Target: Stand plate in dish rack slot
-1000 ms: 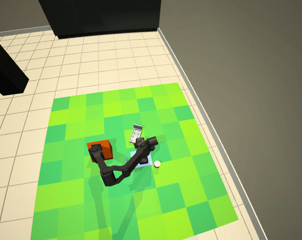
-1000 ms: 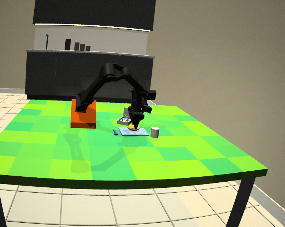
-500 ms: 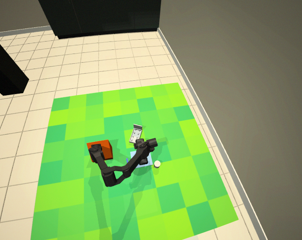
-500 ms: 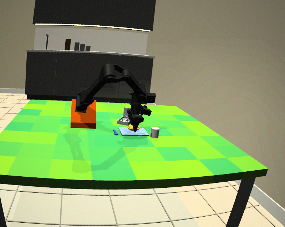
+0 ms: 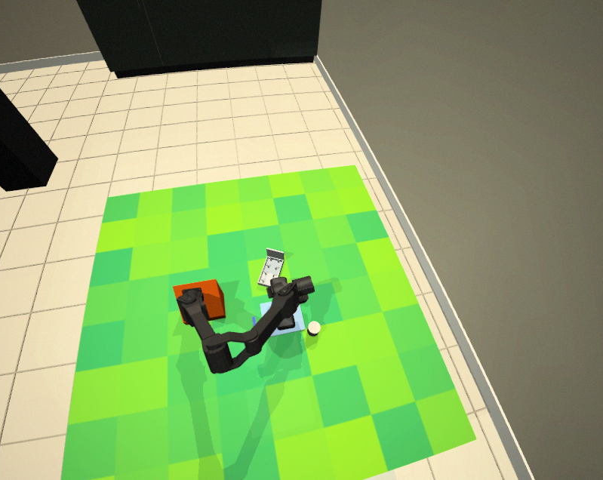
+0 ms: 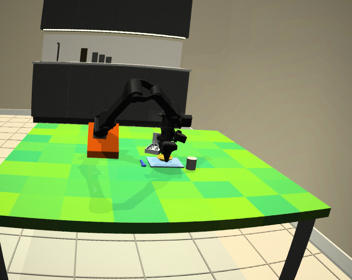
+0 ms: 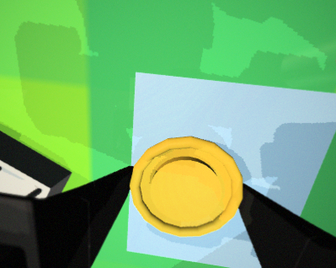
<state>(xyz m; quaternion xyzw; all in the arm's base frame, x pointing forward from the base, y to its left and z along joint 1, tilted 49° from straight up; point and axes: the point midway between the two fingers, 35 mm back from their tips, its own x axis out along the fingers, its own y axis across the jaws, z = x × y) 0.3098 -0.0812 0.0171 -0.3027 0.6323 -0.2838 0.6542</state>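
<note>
Now: gripper tip 2 cm to the left of the light blue mat and 1 cm above it. The rest, counted from my gripper tip: blue piece (11 cm behind, 6 cm to the right, 1 cm below); then yellow plate (1 cm above); then white cylinder (10 cm ahead, 10 cm to the right, 2 cm above).
</note>
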